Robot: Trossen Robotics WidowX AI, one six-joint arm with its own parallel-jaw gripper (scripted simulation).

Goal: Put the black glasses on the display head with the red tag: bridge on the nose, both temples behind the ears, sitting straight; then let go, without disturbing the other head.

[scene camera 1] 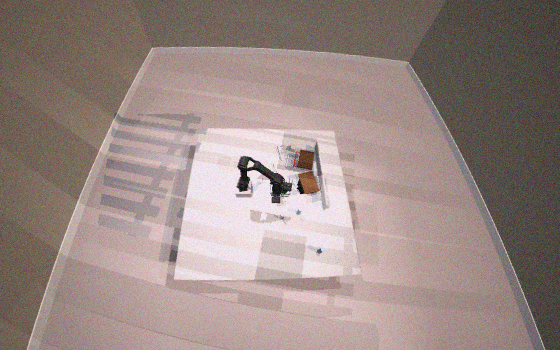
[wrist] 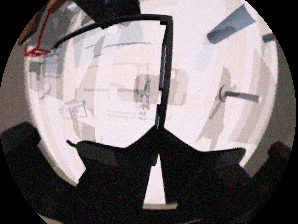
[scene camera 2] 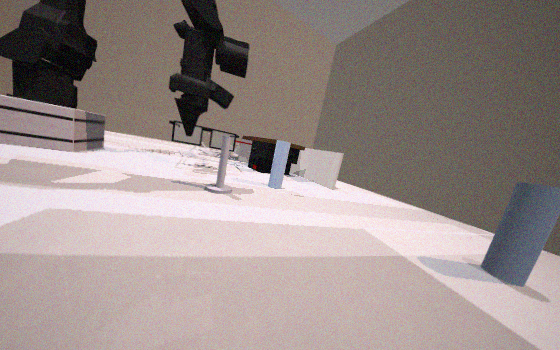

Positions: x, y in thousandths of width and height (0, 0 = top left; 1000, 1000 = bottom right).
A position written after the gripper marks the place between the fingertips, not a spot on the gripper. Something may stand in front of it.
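The robot's gripper (scene camera 2: 337, 390) can be seen in the scene, and the same gripper (wrist: 529, 574) appears from the wrist too.
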